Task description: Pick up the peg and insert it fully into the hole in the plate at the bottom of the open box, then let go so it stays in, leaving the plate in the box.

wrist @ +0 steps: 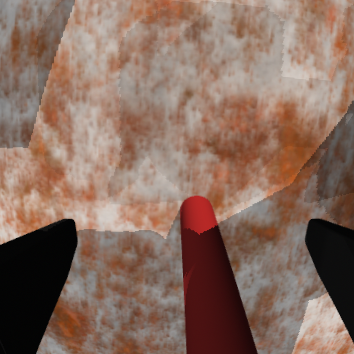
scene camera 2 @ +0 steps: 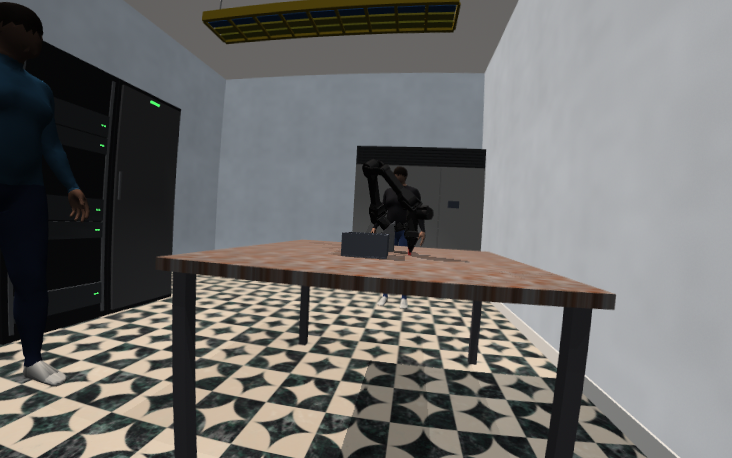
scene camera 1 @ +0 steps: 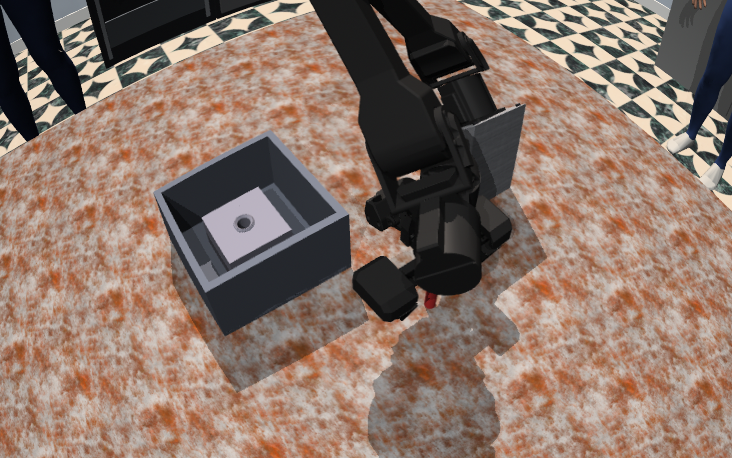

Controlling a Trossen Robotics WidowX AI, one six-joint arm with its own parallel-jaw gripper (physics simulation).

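Seen in the pictures: gripper, fingertip midpoint: [wrist: 194,231] [scene camera 2: 409,251] [scene camera 1: 430,297]; arm's base, link origin: [scene camera 2: 387,227] [scene camera 1: 477,120].
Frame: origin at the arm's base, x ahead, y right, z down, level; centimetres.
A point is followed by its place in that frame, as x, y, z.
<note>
The red peg [scene camera 1: 430,300] @(18.9, -10.6, 10.8) [scene camera 2: 410,253] @(19.0, -10.5, 11.8) [wrist: 210,280] @(18.4, -9.5, 7.1) stands upright on the table, right of the box; in scene camera 1 the arm hides most of it. My gripper [scene camera 2: 410,250] @(18.6, -10.3, 10.9) [wrist: 194,231] @(18.6, -10.3, 10.9) is open and points down over the peg, which stands between the spread fingers with a gap on each side. The dark grey open box [scene camera 1: 286,283] @(30.7, 1.2, 8.9) [scene camera 2: 364,246] @(39.7, 11.4, 8.1) stands on the table. Inside it the pale plate [scene camera 1: 232,243] @(33.2, 9.0, 6.9) lies on the bottom, with a round, empty hole [scene camera 1: 244,223] @(29.8, 11.5, 8.0) near its middle. The plate does not show in scene camera 2.
The box's high walls surround the plate, and its near right wall faces the gripper's side. A grey upright panel [scene camera 1: 499,148] @(-0.5, -3.9, 2.7) stands behind the wrist, right of the arm. The mottled orange and white table [scene camera 1: 107,351] @(56.9, 10.6, 12.7) [scene camera 2: 269,264] @(74.0, 39.3, 12.7) carries the arm's shadow. People stand beyond the table.
</note>
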